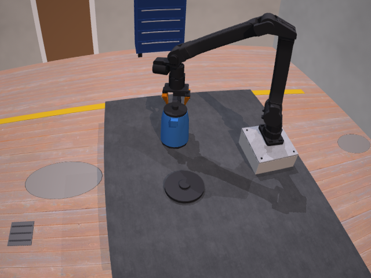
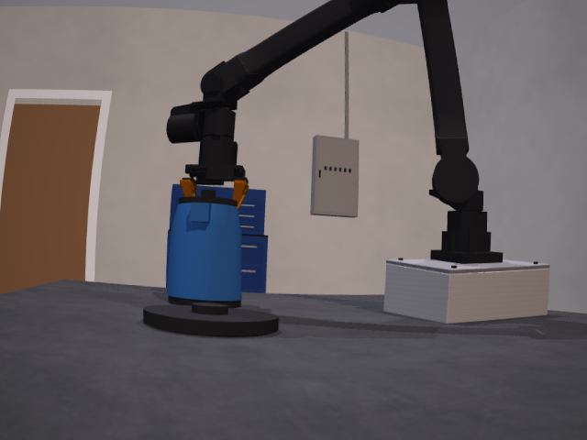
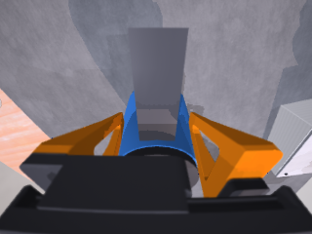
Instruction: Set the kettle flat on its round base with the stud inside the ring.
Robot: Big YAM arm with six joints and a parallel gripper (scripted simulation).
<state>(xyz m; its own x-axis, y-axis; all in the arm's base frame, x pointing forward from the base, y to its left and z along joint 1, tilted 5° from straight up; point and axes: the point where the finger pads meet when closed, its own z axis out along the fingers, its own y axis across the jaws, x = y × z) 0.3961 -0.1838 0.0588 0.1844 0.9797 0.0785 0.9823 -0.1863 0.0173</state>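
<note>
My hand is 5 cm above the blue kettle, 3 cm to the right of it and 1 cm short of it. Also, from my hand: black round base (34 cm to the left, 13 cm below, 1 cm ahead).
</note>
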